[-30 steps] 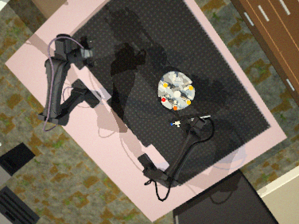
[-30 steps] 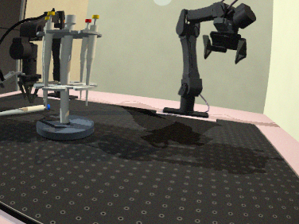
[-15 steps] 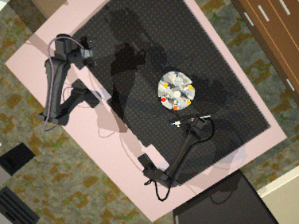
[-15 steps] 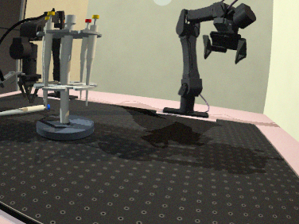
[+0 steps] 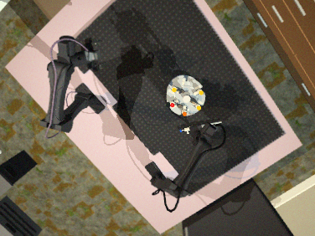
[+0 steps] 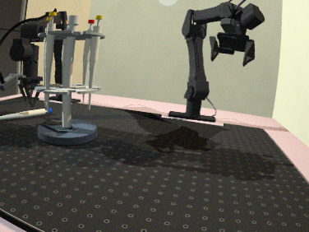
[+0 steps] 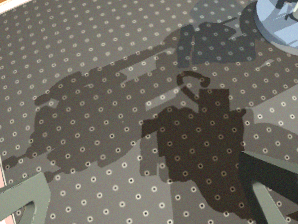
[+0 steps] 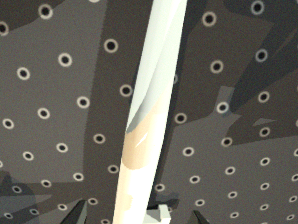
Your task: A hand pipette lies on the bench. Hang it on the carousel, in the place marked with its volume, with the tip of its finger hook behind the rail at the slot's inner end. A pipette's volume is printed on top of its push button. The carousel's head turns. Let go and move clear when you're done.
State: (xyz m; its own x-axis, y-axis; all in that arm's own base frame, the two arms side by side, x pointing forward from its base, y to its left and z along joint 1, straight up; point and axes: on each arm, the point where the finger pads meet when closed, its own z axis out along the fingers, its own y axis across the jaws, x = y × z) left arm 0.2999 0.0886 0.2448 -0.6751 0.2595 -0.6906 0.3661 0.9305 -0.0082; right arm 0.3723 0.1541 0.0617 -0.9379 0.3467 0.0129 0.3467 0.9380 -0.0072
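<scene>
Right now my right hand is 20 mm short of the pipette, 20 mm to the left of it and 40 mm above it.
</scene>
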